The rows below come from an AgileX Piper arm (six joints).
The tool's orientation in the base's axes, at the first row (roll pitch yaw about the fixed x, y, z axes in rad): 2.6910, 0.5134, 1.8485
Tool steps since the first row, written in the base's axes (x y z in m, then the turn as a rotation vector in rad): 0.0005, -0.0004, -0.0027, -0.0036, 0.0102, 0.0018; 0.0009, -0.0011, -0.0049, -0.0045, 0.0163, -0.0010; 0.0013, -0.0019, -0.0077, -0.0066, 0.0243, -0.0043; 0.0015, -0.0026, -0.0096, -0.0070, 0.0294, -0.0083; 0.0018, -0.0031, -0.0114, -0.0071, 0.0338, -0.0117; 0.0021, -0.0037, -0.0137, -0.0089, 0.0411, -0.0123; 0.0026, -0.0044, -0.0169, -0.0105, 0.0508, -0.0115; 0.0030, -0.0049, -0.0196, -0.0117, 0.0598, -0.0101; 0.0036, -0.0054, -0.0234, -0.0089, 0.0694, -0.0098; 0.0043, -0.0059, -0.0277, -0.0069, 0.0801, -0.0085
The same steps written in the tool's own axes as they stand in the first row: 0.0009, -0.0008, 0.0025, 0.0085, 0.0024, -0.0065; 0.0013, -0.0016, 0.0047, 0.0152, 0.0034, -0.0066; 0.0019, -0.0027, 0.0073, 0.0240, 0.0040, -0.0076; 0.0022, -0.0036, 0.0091, 0.0304, 0.0045, -0.0063; 0.0026, -0.0043, 0.0109, 0.0358, 0.0051, -0.0050; 0.0031, -0.0052, 0.0130, 0.0426, 0.0067, -0.0077; 0.0040, -0.0063, 0.0160, 0.0507, 0.0101, -0.0122; 0.0048, -0.0072, 0.0185, 0.0578, 0.0138, -0.0167; 0.0061, -0.0084, 0.0219, 0.0651, 0.0205, -0.0183; 0.0076, -0.0097, 0.0258, 0.0729, 0.0275, -0.0216
